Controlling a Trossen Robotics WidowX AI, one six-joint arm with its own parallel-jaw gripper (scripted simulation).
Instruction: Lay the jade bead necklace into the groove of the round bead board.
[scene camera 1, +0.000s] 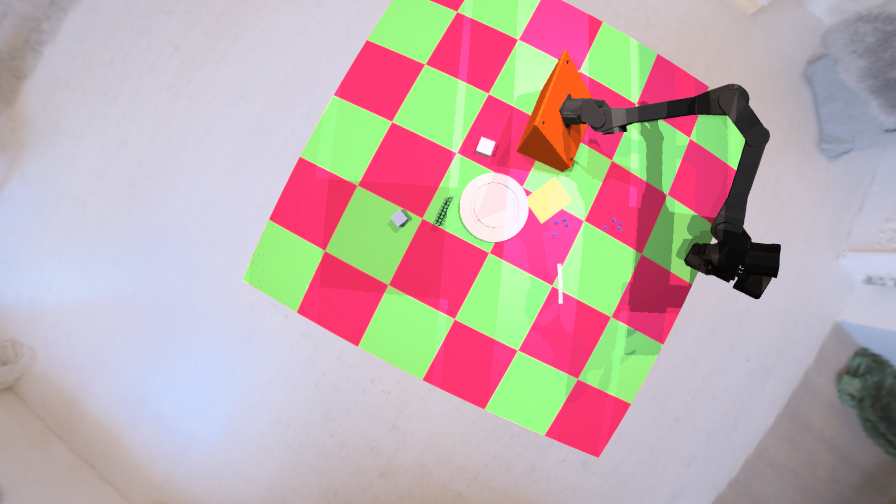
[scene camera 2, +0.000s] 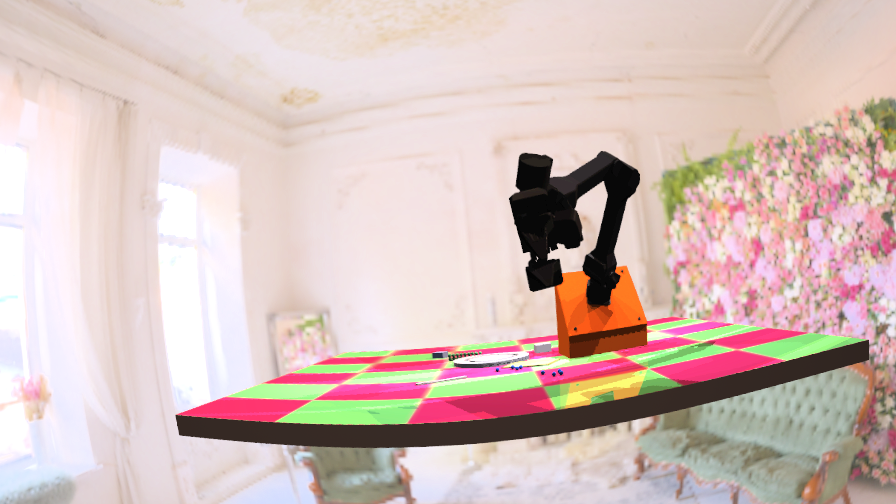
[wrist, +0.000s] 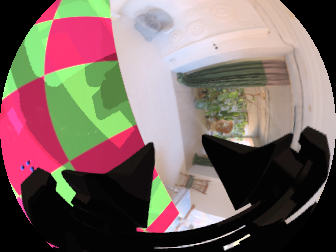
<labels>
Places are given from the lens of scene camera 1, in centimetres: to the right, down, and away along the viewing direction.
my gripper (scene camera 1: 726, 278): 73, 7, 70
yellow patch (scene camera 1: 551, 197): 31, -16, 90
</labels>
